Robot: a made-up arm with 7 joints.
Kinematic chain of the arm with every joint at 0, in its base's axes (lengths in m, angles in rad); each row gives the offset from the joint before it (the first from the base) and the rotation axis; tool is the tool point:
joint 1: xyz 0 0.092 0 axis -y
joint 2: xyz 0 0.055 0 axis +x
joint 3: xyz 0 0 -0.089 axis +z
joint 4: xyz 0 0 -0.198 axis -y
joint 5: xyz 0 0 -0.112 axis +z
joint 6: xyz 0 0 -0.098 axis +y
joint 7: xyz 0 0 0 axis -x
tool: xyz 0 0 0
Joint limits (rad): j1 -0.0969..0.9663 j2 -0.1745..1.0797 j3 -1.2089..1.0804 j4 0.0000..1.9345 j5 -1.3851..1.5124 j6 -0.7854..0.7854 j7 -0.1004..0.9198
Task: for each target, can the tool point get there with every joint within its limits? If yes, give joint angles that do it. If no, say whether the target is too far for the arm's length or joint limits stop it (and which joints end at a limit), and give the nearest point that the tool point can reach.
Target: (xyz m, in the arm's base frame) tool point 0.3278 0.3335 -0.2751
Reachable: yes | joints 0.5947 0.5819 -0.5400 0.7097 0.0738 -0.2960 0.6288
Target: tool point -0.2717 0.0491 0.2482
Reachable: no: joint limits stop it (at a limit: joint 1, joint 2, joint 3, joint 4) | nearest point 0.0093 0.4159 0.1059 | short by 0.483 m
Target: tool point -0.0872 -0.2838 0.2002
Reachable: no: joint limits stop it (at a limit: joint 1, joint 2, joint 3, joint 4) | nearest point 0.1853 -0.0706 -0.0435 | short by 0.423 m
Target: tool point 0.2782 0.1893 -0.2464
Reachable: yes | joints 0.4571 0.5826 -0.8295 1.4590 -0.5494 0.0418 0.3493
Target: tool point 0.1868 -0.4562 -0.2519
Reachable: no: too far | nearest point 0.1803 -0.0996 -0.2432 | short by 0.357 m
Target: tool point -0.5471 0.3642 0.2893
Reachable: no: too far | nearest point 0.0093 0.4159 0.1059 | short by 0.588 m
